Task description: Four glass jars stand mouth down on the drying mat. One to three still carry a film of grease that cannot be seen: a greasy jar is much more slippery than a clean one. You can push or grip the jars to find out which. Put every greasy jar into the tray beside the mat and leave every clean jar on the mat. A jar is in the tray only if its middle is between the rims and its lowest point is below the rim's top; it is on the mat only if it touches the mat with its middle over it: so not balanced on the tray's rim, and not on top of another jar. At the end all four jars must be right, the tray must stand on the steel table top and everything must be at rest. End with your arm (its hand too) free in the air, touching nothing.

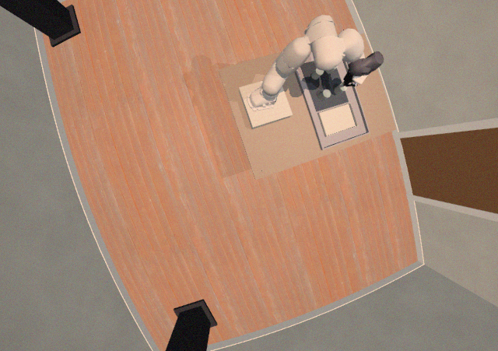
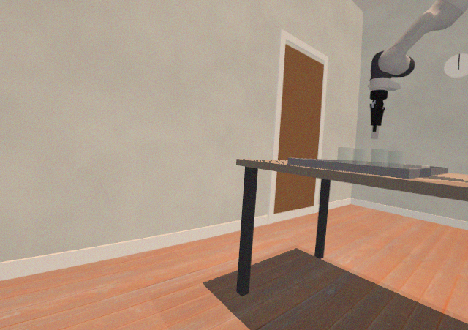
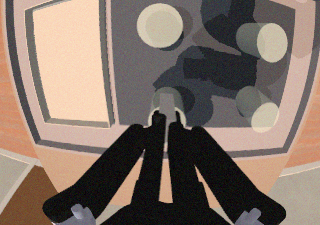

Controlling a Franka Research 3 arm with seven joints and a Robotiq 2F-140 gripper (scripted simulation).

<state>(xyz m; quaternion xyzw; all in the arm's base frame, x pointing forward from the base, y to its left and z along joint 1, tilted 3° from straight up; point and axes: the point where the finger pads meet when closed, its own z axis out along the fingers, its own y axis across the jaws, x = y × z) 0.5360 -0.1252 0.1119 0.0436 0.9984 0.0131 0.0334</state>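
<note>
My gripper is now 18 cm above the grey drying mat, 9 cm to the right of it and 2 cm past it. From my hand the other things lie so: tray: 23 cm to the right, 17 cm below, 4 cm behind.
</note>
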